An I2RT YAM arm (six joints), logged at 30 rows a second.
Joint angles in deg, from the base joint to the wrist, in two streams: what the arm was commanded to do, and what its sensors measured. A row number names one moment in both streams.
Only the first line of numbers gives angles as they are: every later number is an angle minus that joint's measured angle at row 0.
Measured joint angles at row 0:
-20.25, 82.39, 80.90, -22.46, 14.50, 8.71
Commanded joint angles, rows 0 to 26:
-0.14, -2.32, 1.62, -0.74, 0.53, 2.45
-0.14, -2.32, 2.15, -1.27, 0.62, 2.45
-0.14, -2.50, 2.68, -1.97, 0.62, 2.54
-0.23, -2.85, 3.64, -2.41, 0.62, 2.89
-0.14, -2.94, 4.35, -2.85, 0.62, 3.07
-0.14, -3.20, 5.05, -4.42, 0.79, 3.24
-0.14, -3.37, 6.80, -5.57, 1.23, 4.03
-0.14, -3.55, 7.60, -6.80, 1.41, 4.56
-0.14, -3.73, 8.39, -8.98, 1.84, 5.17
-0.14, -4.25, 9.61, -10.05, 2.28, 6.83
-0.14, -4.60, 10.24, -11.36, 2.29, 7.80
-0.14, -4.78, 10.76, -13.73, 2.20, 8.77
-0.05, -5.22, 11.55, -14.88, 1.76, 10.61
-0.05, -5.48, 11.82, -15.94, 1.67, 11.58
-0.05, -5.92, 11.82, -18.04, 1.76, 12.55
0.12, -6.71, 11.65, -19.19, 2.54, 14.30
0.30, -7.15, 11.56, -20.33, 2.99, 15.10
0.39, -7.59, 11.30, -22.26, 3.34, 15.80
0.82, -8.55, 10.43, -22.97, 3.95, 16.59
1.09, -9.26, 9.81, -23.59, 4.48, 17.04
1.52, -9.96, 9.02, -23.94, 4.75, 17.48
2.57, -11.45, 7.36, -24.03, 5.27, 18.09
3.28, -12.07, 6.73, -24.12, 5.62, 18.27
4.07, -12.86, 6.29, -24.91, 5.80, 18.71
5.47, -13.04, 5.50, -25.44, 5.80, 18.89
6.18, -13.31, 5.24, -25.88, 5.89, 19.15
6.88, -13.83, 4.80, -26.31, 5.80, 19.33
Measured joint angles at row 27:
4.02, -11.48, 6.34, -23.10, 4.33, 16.15
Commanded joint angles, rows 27 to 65:
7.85, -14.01, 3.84, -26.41, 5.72, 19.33
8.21, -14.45, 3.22, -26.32, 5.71, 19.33
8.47, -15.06, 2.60, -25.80, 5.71, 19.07
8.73, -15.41, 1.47, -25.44, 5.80, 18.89
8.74, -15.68, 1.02, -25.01, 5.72, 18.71
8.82, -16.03, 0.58, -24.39, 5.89, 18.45
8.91, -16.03, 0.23, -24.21, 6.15, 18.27
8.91, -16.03, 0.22, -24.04, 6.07, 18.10
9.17, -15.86, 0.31, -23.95, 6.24, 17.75
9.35, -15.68, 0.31, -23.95, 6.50, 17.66
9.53, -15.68, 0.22, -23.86, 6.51, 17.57
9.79, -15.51, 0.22, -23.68, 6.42, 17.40
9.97, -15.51, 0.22, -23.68, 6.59, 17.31
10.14, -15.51, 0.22, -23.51, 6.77, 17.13
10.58, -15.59, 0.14, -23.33, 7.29, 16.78
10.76, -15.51, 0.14, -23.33, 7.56, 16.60
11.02, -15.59, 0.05, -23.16, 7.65, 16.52
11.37, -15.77, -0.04, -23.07, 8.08, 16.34
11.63, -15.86, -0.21, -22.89, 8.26, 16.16
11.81, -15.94, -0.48, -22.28, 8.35, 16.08
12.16, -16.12, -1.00, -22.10, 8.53, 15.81
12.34, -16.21, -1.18, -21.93, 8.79, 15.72
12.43, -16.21, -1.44, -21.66, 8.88, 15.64
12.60, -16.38, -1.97, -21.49, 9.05, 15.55
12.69, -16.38, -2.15, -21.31, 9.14, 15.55
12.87, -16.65, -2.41, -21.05, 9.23, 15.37
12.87, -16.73, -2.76, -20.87, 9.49, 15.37
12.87, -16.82, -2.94, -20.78, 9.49, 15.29
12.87, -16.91, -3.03, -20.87, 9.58, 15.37
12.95, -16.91, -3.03, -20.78, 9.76, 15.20
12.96, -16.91, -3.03, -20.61, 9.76, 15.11
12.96, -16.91, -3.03, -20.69, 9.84, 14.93
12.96, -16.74, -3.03, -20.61, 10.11, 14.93
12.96, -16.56, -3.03, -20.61, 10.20, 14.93
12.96, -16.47, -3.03, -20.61, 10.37, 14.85
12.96, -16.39, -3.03, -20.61, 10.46, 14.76
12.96, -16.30, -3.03, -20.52, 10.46, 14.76
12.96, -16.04, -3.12, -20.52, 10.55, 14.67
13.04, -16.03, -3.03, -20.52, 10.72, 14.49
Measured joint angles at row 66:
12.59, -15.19, -3.01, -22.36, 8.81, 15.63
